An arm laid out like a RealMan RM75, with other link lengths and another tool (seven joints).
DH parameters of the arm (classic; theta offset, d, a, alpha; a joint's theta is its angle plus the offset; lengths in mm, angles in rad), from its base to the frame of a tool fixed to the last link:
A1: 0 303.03 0 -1.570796
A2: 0 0 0 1.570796
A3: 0 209.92 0 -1.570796
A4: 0 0 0 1.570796
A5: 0 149.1 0 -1.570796
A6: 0 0 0 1.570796
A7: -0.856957 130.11 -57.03 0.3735
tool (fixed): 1.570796 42.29 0 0
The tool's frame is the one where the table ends.
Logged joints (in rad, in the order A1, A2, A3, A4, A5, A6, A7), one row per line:
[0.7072, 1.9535, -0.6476, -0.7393, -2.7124, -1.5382, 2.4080]
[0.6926, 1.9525, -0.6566, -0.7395, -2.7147, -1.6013, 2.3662]
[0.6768, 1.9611, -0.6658, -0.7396, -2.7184, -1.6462, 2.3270]
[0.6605, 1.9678, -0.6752, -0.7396, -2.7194, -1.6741, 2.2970]
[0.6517, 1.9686, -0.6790, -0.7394, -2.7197, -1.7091, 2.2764]
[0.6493, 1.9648, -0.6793, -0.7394, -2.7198, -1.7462, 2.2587]
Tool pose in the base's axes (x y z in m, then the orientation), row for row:
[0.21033, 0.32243, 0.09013, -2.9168, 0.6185, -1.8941]
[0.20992, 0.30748, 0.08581, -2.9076, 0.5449, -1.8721]
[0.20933, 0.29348, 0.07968, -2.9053, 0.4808, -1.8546]
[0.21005, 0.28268, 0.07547, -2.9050, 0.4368, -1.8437]
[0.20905, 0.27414, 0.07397, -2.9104, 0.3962, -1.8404]
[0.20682, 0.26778, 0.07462, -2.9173, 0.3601, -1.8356]
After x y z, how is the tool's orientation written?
As angles about the fixed x, y, z axes (roll, pitch, yaw), in radians.
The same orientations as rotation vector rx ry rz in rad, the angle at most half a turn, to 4 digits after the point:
[-1.3886, 2.0842, 0.2378]
[-1.4516, 2.1131, 0.1820]
[-1.5083, 2.1380, 0.1363]
[-1.5468, 2.1550, 0.1046]
[-1.5780, 2.1767, 0.0784]
[-1.6088, 2.1950, 0.0575]

